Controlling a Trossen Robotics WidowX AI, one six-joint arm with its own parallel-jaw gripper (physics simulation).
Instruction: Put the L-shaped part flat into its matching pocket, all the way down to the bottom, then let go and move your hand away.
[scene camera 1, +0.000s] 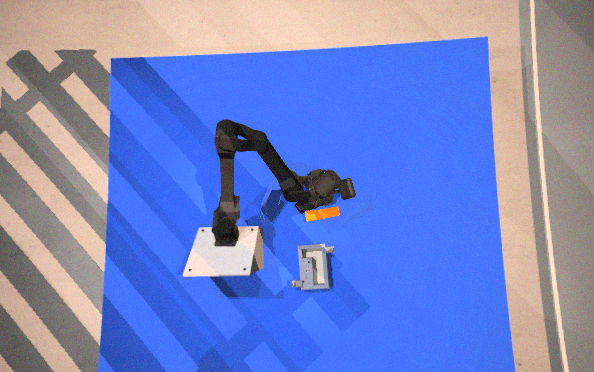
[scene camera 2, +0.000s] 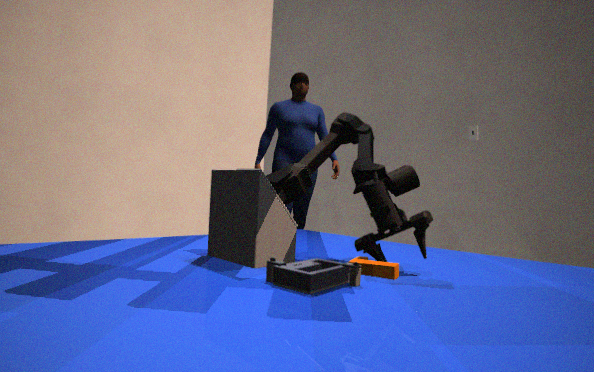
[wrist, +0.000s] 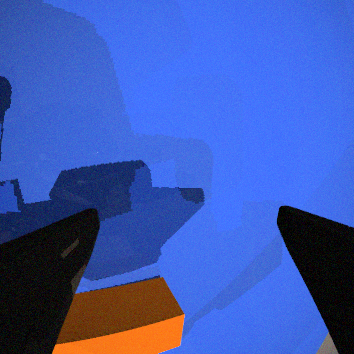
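Pixels of known places: gripper, between the fingertips: (scene camera 1: 336, 191) (scene camera 2: 407, 265) (wrist: 189, 217); arm's base, origin of its link: (scene camera 1: 226, 238) (scene camera 2: 263, 208).
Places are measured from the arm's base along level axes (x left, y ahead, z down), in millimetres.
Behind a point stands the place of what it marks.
The orange L-shaped part (scene camera 1: 322, 214) @(x 82, y 290, z 102 mm) (scene camera 2: 380, 269) @(x 74, y 315, z 112 mm) (wrist: 130, 325) @(x 104, y 314, z 101 mm) lies on the blue mat; in scene camera 1 its far side is hidden by the hand, and in the wrist view the left finger covers part of it. The grey fixture (scene camera 1: 327, 285) @(x -144, y 308, z 94 mm) (scene camera 2: 312, 281) @(x -146, y 312, z 108 mm) with the L-shaped pocket (scene camera 1: 319, 260) @(x -69, y 281, z 126 mm) stands apart from the part, below it in scene camera 1; its pocket is empty. My gripper (scene camera 2: 405, 259) @(x 157, y 336, z 109 mm) (wrist: 189, 217) @(x 157, y 336, z 109 mm) is open wide and empty, low above the mat beside the part. In the wrist view the part lies at the lower left, mostly below the fingertips.
The arm's base block (scene camera 1: 227, 260) @(x -61, y 20, z -62 mm) (scene camera 2: 234, 217) @(x -102, y 12, z 21 mm) stands left of the fixture on the blue mat (scene camera 1: 425, 150) @(x 299, y 628, z 131 mm) (scene camera 2: 150, 340) @(x -459, y 343, z 130 mm). The fixture has small screw lugs at two opposite corners. A person in blue (scene camera 2: 298, 125) stands behind the arm.
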